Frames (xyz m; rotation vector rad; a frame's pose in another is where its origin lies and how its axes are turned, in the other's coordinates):
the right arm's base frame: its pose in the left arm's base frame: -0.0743 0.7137 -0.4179 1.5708 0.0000 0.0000
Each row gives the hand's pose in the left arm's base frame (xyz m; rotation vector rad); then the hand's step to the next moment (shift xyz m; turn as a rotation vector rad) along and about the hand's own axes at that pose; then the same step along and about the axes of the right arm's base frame.
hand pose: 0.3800 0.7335 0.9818 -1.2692 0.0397 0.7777
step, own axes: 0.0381 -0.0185 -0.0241 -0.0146 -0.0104 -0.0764
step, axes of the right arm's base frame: 0.0478 -0.0091 0.0033 0.0239 -0.0103 0.0740
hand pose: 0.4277 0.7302 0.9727 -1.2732 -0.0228 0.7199
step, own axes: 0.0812 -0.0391 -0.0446 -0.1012 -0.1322 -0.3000
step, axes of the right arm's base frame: 0.1000 -0.0101 0.0018 0.1031 0.0552 0.3226
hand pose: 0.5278 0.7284 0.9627 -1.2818 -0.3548 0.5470
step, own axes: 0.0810 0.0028 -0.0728 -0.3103 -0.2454 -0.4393
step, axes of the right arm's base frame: 0.1053 -0.0255 0.0119 0.0274 0.1389 0.5740
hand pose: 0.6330 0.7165 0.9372 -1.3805 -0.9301 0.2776
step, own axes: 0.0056 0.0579 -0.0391 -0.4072 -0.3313 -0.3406
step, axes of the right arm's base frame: 0.0505 -0.0473 0.0112 -0.1318 0.1704 0.5875
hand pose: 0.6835 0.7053 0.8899 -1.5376 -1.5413 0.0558
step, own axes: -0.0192 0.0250 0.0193 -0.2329 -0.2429 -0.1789
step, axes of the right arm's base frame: 0.0032 -0.0368 -0.0006 -0.1259 0.1209 0.3388
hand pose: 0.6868 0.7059 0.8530 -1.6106 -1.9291 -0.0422
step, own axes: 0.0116 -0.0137 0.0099 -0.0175 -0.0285 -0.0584
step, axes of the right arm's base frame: -0.0174 0.0023 -0.0107 0.0007 0.0491 0.0461
